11 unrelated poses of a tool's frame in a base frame.
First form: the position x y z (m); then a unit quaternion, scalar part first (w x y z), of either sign.
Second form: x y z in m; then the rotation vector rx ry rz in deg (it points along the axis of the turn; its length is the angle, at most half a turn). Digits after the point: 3 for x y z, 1 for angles.
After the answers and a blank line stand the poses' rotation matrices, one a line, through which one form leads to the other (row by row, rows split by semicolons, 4 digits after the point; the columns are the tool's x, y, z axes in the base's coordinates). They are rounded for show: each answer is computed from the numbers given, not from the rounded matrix.
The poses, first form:
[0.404, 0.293, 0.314, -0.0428, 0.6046, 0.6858, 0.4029]
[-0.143, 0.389, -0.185, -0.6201, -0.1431, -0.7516, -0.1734]
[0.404, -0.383, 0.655, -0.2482, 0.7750, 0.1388, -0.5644]
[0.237, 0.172, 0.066, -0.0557, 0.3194, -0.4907, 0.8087]
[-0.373, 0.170, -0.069, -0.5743, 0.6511, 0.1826, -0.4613]
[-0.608, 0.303, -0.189, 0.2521, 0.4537, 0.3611, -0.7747]
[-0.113, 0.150, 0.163, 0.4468, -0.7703, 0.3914, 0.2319]
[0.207, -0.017, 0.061, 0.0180, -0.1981, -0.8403, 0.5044]
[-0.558, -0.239, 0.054, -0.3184, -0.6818, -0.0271, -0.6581]
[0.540, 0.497, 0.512, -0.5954, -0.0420, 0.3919, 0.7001]
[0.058, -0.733, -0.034, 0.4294, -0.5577, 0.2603, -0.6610]
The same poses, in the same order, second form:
[0.404, 0.293, 0.314, -106.0, -120.2, -70.6]
[-0.143, 0.389, -0.185, 18.9, 99.0, 22.8]
[0.404, -0.383, 0.655, -121.0, -21.7, 88.1]
[0.237, 0.172, 0.066, -55.5, 85.3, -140.6]
[-0.373, 0.170, -0.069, -87.4, -24.5, 61.9]
[-0.608, 0.303, -0.189, 70.7, 56.3, -120.7]
[-0.113, 0.150, 0.163, -109.3, 55.5, 32.9]
[0.207, -0.017, 0.061, -35.3, -149.5, 89.8]
[-0.558, -0.239, 0.054, 102.8, 4.1, 99.2]
[0.540, 0.497, 0.512, 5.6, -52.2, -93.2]
[0.058, -0.733, -0.034, -79.7, 37.2, -94.5]

-0.2653 0.8637 0.4285; 0.7948 -0.0557 0.6044; 0.5459 0.5009 -0.6717
-0.1900 0.0001 0.9818; 0.4302 0.8989 0.0832; -0.8825 0.4381 -0.1708
0.3244 -0.0650 -0.9437; 0.4953 -0.8383 0.2280; -0.8059 -0.5414 -0.2397
-0.7897 -0.2234 0.5713; -0.4036 -0.5122 -0.7582; 0.4620 -0.8293 0.3143
0.5077 -0.2921 -0.8105; 0.7677 -0.2736 0.5794; -0.3910 -0.9164 0.0854
-0.4612 0.7183 -0.5209; -0.0629 -0.6121 -0.7883; -0.8851 -0.3307 0.3275
0.5860 -0.8102 -0.0075; -0.3958 -0.2943 0.8699; -0.7070 -0.5068 -0.4932
-0.9209 0.3147 -0.2301; 0.3511 0.4127 -0.8405; -0.1696 -0.8547 -0.4906
0.1324 -0.3821 0.9146; 0.4560 -0.7958 -0.3985; 0.8801 0.4698 0.0689
-0.2875 0.8008 -0.5255; -0.8666 0.0162 0.4987; 0.4079 0.5988 0.6893
-0.0093 0.2773 0.9607; -0.8579 -0.4958 0.1348; 0.5137 -0.8230 0.2425

